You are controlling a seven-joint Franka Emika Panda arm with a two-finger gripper.
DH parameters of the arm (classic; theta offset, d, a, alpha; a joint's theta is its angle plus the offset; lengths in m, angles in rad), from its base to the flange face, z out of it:
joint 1: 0 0.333 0 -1.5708
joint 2: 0 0 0 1.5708
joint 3: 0 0.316 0.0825 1.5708
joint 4: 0 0 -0.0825 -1.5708
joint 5: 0 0.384 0 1.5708
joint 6: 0 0 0.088 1.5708
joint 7: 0 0.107 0 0
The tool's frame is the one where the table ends.
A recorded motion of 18 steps. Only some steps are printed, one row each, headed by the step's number.
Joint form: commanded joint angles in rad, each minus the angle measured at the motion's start. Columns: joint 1, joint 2, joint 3, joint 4, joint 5, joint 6, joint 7.
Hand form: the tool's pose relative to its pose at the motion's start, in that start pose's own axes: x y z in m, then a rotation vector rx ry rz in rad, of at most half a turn. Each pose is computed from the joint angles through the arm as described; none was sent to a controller.
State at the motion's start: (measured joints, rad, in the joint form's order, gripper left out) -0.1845 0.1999 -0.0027 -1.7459 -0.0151 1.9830 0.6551
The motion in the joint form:
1: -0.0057 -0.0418 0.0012 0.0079 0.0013 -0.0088 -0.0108
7: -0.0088 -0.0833 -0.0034 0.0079 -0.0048 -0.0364 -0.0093
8: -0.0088 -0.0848 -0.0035 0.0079 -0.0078 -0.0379 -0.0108
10: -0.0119 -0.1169 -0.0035 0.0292 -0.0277 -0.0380 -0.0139
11: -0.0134 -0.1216 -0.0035 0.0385 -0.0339 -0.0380 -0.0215
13: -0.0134 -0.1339 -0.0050 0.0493 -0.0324 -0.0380 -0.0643
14: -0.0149 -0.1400 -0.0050 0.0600 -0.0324 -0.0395 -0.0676
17: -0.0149 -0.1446 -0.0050 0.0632 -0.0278 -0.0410 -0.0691
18: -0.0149 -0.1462 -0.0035 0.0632 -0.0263 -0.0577 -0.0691
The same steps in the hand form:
1: -0.0016 0.0052 -0.0291 0.0255 0.0319 -0.0051
7: -0.0054 0.0148 -0.0521 0.0283 0.0471 0.0025
8: -0.0056 0.0153 -0.0529 0.0260 0.0488 0.0001
10: -0.0056 0.0198 -0.0829 0.0422 0.1030 -0.0052
11: -0.0046 0.0208 -0.0904 0.0452 0.1180 -0.0128
13: -0.0051 0.0224 -0.1032 0.0567 0.1373 -0.0529
14: -0.0048 0.0235 -0.1121 0.0650 0.1500 -0.0542
17: -0.0056 0.0238 -0.1163 0.0721 0.1527 -0.0541
18: -0.0076 0.0242 -0.1155 0.0648 0.1394 -0.0549

